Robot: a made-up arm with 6 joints. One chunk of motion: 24 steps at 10 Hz.
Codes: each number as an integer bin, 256 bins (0 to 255) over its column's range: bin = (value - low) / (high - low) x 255, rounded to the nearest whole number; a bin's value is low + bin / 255 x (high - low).
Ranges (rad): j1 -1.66..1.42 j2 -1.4..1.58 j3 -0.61..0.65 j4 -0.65..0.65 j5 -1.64..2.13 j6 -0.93..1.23
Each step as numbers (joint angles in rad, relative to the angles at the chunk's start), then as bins.
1 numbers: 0.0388 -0.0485 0.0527 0.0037 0.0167 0.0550
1 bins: 141 116 134 128 112 116
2 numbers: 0.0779 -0.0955 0.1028 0.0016 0.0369 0.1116
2 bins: 144 112 144 128 113 123
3 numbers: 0.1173 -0.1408 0.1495 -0.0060 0.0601 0.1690
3 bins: 147 108 154 126 115 130
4 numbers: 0.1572 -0.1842 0.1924 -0.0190 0.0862 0.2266
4 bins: 150 104 162 124 117 137
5 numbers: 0.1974 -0.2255 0.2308 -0.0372 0.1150 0.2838
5 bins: 154 101 170 120 119 143
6 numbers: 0.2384 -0.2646 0.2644 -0.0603 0.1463 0.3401
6 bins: 157 97 177 116 121 150
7 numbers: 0.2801 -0.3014 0.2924 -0.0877 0.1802 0.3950
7 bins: 161 94 183 110 123 156
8 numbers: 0.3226 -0.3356 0.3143 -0.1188 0.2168 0.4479
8 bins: 164 91 187 104 126 163
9 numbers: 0.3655 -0.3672 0.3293 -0.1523 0.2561 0.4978
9 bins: 168 88 190 98 128 169
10 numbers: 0.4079 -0.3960 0.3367 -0.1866 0.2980 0.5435
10 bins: 171 86 192 91 131 174
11 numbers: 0.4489 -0.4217 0.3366 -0.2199 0.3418 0.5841
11 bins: 175 84 192 84 134 179
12 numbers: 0.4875 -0.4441 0.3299 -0.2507 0.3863 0.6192
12 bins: 178 82 190 78 137 183
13 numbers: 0.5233 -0.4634 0.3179 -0.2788 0.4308 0.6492
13 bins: 181 80 188 73 140 186
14 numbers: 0.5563 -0.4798 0.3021 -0.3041 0.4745 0.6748
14 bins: 183 79 185 68 143 189
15 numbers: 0.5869 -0.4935 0.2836 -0.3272 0.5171 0.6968
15 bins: 186 78 181 63 146 192
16 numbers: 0.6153 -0.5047 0.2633 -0.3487 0.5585 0.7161
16 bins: 188 77 177 59 149 194
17 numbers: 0.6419 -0.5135 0.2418 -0.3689 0.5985 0.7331
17 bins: 191 76 172 55 151 196
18 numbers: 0.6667 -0.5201 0.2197 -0.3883 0.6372 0.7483
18 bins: 193 75 168 51 154 198
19 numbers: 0.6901 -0.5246 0.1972 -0.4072 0.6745 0.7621
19 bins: 195 75 163 48 157 200
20 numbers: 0.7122 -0.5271 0.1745 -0.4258 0.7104 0.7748
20 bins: 196 75 159 44 159 201
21 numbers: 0.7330 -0.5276 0.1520 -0.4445 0.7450 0.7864
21 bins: 198 75 154 40 161 203
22 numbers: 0.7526 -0.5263 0.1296 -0.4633 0.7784 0.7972
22 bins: 200 75 150 37 164 204
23 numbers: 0.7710 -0.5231 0.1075 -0.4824 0.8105 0.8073
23 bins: 201 75 145 33 166 205
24 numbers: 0.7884 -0.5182 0.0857 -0.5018 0.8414 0.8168
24 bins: 203 75 141 29 168 206
